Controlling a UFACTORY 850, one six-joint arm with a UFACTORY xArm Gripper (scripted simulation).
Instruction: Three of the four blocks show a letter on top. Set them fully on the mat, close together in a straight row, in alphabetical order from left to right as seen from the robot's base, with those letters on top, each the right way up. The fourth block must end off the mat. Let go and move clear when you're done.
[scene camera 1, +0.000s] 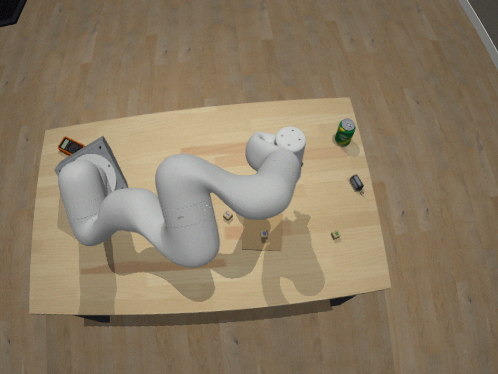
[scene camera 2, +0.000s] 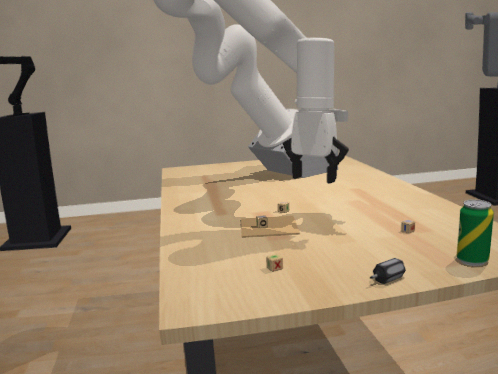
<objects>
A tan mat shows in scene camera 1 and in scene camera 2. One and the same spot on the tan mat: (scene camera 1: 251, 240) is (scene camera 2: 253, 221).
</objects>
